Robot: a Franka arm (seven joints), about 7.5 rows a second.
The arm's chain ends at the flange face. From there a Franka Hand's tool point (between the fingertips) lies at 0.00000 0.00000 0.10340 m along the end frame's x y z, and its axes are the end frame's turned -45 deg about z.
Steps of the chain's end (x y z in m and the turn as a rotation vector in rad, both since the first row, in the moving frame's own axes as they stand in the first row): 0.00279, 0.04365, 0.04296, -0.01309, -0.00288, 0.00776; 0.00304, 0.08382, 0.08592, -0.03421, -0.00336, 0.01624; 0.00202, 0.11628, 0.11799, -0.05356, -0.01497, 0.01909; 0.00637, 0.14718, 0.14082, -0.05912, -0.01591, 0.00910; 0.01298, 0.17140, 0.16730, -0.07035, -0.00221, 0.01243; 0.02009, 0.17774, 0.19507, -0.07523, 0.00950, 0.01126; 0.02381, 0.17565, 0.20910, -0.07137, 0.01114, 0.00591
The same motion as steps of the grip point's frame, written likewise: -0.03006, 0.03358, 0.04295, -0.00722, -0.01129, 0.00776; -0.05988, 0.06365, 0.08586, -0.02181, -0.02657, 0.01624; -0.08583, 0.08642, 0.11783, -0.02729, -0.04846, 0.01909; -0.10506, 0.11171, 0.14063, -0.03055, -0.05305, 0.00910; -0.11735, 0.13532, 0.16704, -0.04818, -0.05131, 0.01243; -0.11631, 0.14605, 0.19477, -0.05991, -0.04648, 0.01126; -0.11178, 0.14705, 0.20883, -0.05834, -0.04259, 0.00591
